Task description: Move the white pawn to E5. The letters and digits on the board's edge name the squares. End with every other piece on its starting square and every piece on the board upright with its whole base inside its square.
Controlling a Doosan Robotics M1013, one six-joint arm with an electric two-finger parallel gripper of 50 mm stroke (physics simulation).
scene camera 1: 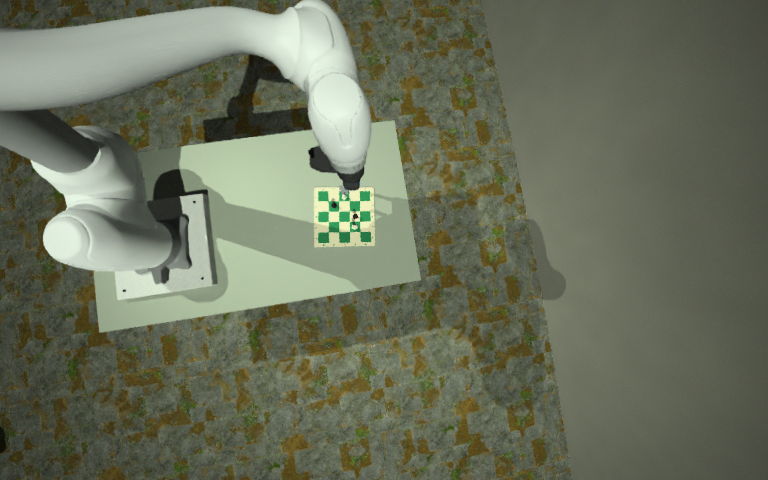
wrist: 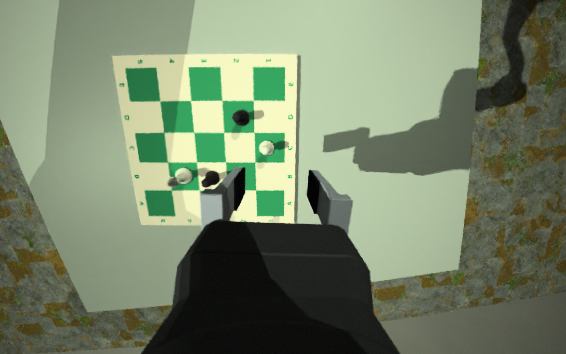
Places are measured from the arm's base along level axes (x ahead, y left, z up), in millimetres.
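Pixels of known places: gripper, fingertip midpoint: (scene camera 1: 345,184) (wrist: 276,181); arm's base at its link origin: (scene camera 1: 163,245).
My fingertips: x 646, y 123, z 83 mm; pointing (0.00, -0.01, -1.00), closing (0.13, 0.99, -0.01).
Note:
Ahead of a thing's pixels: the offset from my fingertips to its top centre. "pt": to the spot under its first point. Level surfaces: height alone.
The short white pawn {dx -16, dy -13, dz -75 mm} (scene camera 1: 344,196) (wrist: 267,148) stands upright on C1 of the green and cream board {dx -23, dy -85, dz -106 mm} (scene camera 1: 316,229) (wrist: 294,100). Square E5 {pt dx -105, dy -153, dz -106 mm} (scene camera 1: 323,237) (wrist: 143,85) is green, at a corner of the board, and bears no piece. My gripper (wrist: 276,181) is open with nothing between its fingers. In the wrist view the fingers hang above the board's column 1 side, below the pawn in the picture; the left finger hides part of the board. In the scene view the wrist hides most of the gripper at the board's top edge.
A black piece {dx -56, dy -40, dz -75 mm} (scene camera 1: 334,204) (wrist: 241,117) stands on D2. Another black piece {dx +17, dy -88, dz -75 mm} (scene camera 1: 355,216) (wrist: 212,177) stands on B3, beside a taller white piece {dx +11, dy -126, dz -63 mm} (scene camera 1: 355,226) (wrist: 183,175) on B4. The board lies on a pale table top {dz -112 mm} (scene camera 1: 271,169) (wrist: 380,210). The robot's base plate (scene camera 1: 201,243) is left of the board.

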